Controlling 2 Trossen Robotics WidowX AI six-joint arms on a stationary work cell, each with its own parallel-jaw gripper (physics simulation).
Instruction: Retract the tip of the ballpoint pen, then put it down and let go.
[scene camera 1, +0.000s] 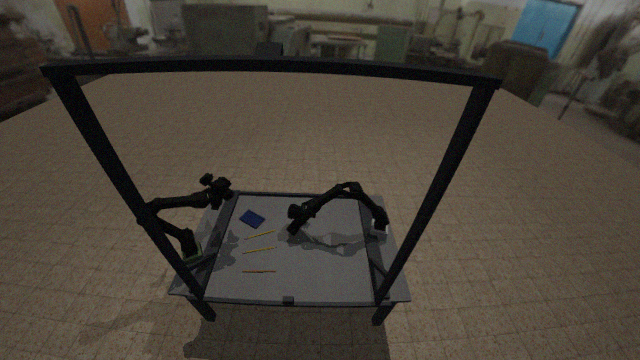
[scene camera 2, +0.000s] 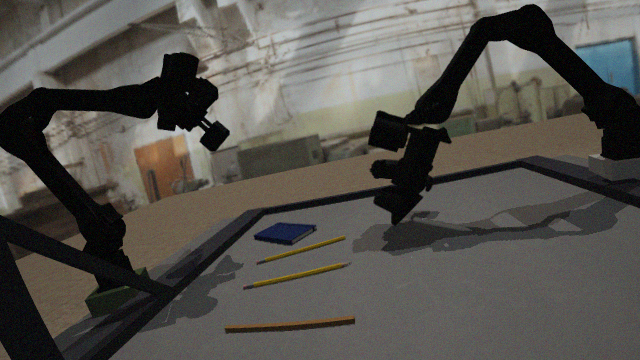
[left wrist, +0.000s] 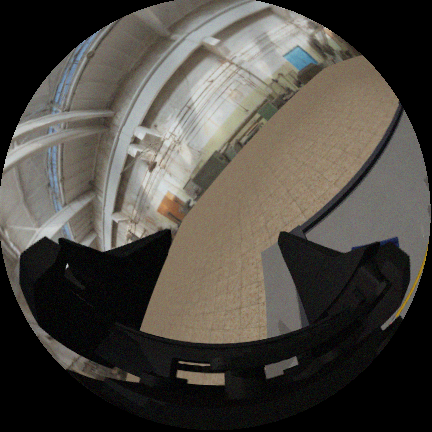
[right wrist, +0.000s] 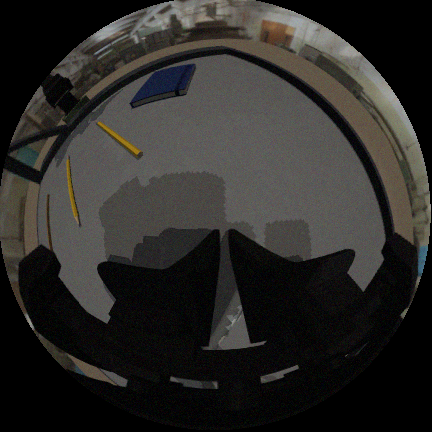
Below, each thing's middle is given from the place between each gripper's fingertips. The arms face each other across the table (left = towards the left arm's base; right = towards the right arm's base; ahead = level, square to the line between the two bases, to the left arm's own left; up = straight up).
Scene:
Right now the blue notebook (scene camera 2: 284, 233) is 4 cm behind my left hand, 14 cm to the right of it and 32 cm below it. Also, from my left hand: green object (scene camera 2: 99, 304) 26 cm behind, 18 cm to the left, 30 cm below; then pencil (scene camera 2: 344, 320) 40 cm behind, 18 cm to the right, 32 cm below.
My right gripper is now 25 cm to the right of the blue notebook and 10 cm short of it. The rest, counted from my right hand: green object: 58 cm to the left, 13 cm behind, 2 cm above; pencil: 27 cm behind, 21 cm to the left.

